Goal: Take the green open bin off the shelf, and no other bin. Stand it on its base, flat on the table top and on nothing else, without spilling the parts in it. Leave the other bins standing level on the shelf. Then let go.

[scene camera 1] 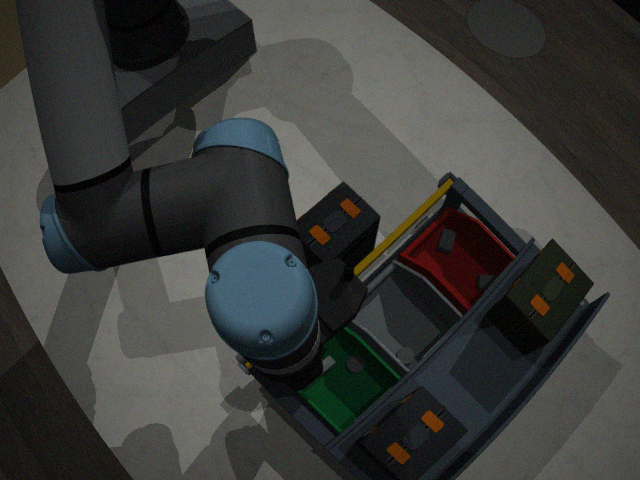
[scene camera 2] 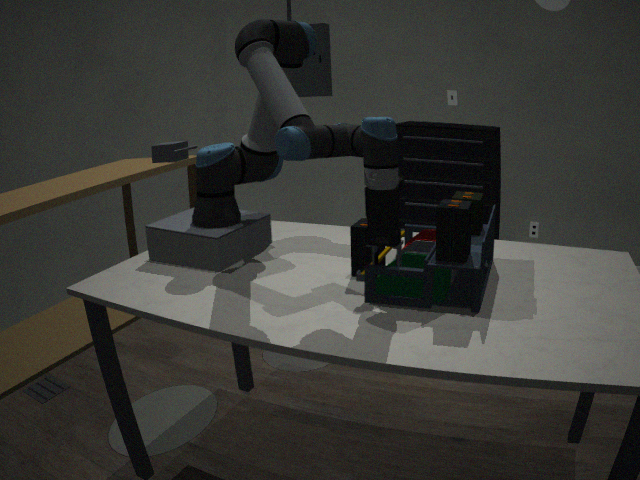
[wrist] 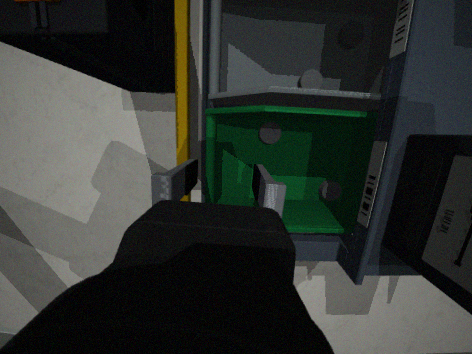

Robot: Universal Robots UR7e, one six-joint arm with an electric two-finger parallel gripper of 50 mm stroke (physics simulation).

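Places are measured from the arm's base along level axes (x back, y right, z up), in centimetres.
Pixels of known places: gripper, fingertip midpoint: (wrist: 225, 173); arm's base, link origin: (scene camera 1: 147, 36) (scene camera 2: 216, 221).
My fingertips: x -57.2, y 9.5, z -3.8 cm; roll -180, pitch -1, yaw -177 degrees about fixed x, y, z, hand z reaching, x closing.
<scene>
For each thing: its top centre in the pictures, then the offset to it from my fingertips.
- green open bin, top centre: (wrist: 303, 175) (scene camera 1: 348, 384) (scene camera 2: 414, 260) dz +1.9, dx -6.3, dy -1.1 cm
- grey bin, top centre: (wrist: 325, 17) (scene camera 1: 416, 323) (scene camera 2: 425, 246) dz +1.9, dx -5.6, dy -12.3 cm
- red bin, top centre: (scene camera 1: 473, 263) (scene camera 2: 433, 234) dz +1.9, dx -4.7, dy -23.4 cm
- yellow rail, top centre: (wrist: 180, 22) (scene camera 1: 357, 269) (scene camera 2: 385, 249) dz +0.3, dx +4.8, dy -11.4 cm
- black case, top centre: (scene camera 1: 335, 221) (scene camera 2: 368, 222) dz +7.0, dx +9.5, dy -11.6 cm
The green open bin (scene camera 1: 356, 387) (scene camera 2: 410, 259) (wrist: 292, 167) sits in the near end compartment of the shelf (scene camera 1: 480, 209) (scene camera 2: 428, 289) (wrist: 317, 247). Two dark round parts show inside it in the wrist view, one part (wrist: 270, 133) near the grey bin and another part (wrist: 330, 190) farther back. My gripper (scene camera 2: 386, 255) (wrist: 225, 173) is open and empty, pointing down at the bin's front wall. In the wrist view one finger is outside that wall, over the yellow rail, and the other is over the bin's inside. Fingertip depth is unclear. In scene camera 1 the arm hides most of the gripper.
The grey bin (scene camera 1: 408, 315) (wrist: 275, 50) stands beside the green one, then the red bin (scene camera 1: 467, 258) (scene camera 2: 424, 236). A yellow rail (scene camera 1: 405, 227) (wrist: 182, 75) runs along the shelf's front. A black case (scene camera 1: 336, 222) stands before it; two cases (scene camera 1: 553, 289) (scene camera 1: 418, 434) stand behind the bins.
</scene>
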